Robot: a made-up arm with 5 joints.
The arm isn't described. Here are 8 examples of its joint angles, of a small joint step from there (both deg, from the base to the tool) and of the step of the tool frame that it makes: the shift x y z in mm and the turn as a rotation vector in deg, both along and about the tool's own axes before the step.
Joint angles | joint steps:
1: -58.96 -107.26 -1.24 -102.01 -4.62 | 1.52 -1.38 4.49 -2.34 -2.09
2: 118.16 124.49 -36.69 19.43 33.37 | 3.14 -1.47 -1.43 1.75 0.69
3: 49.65 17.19 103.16 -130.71 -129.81 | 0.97 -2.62 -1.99 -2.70 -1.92
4: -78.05 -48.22 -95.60 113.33 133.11 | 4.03 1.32 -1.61 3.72 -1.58
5: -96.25 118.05 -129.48 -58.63 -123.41 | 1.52 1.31 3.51 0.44 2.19
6: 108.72 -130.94 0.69 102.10 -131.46 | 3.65 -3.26 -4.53 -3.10 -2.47
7: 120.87 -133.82 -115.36 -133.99 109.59 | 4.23 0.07 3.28 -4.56 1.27
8: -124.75 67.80 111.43 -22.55 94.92 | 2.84 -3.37 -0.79 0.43 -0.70
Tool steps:
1: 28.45 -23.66 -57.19 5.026 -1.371 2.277
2: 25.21 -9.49 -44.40 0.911 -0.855 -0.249
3: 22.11 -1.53 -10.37 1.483 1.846 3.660
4: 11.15 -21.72 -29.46 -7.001 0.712 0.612
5: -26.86 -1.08 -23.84 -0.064 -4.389 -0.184
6: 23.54 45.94 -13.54 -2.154 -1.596 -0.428
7: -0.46 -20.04 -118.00 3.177 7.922 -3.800
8: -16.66 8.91 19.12 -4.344 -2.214 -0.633
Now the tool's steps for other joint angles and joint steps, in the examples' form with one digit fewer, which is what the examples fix.
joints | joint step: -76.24 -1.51 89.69 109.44 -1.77 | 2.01 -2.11 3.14 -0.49 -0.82
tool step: -10.4 0.0 33.3 -1.05 1.66 0.58
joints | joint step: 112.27 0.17 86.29 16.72 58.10 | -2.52 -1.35 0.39 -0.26 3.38
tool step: 7.7 -16.4 10.5 -1.41 -0.26 -0.62
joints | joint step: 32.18 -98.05 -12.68 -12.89 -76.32 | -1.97 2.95 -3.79 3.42 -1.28
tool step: -3.8 25.4 -42.4 2.77 -1.93 -3.31
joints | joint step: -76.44 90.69 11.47 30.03 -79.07 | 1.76 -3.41 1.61 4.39 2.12
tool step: -4.3 -14.0 -15.8 2.49 4.60 -2.76
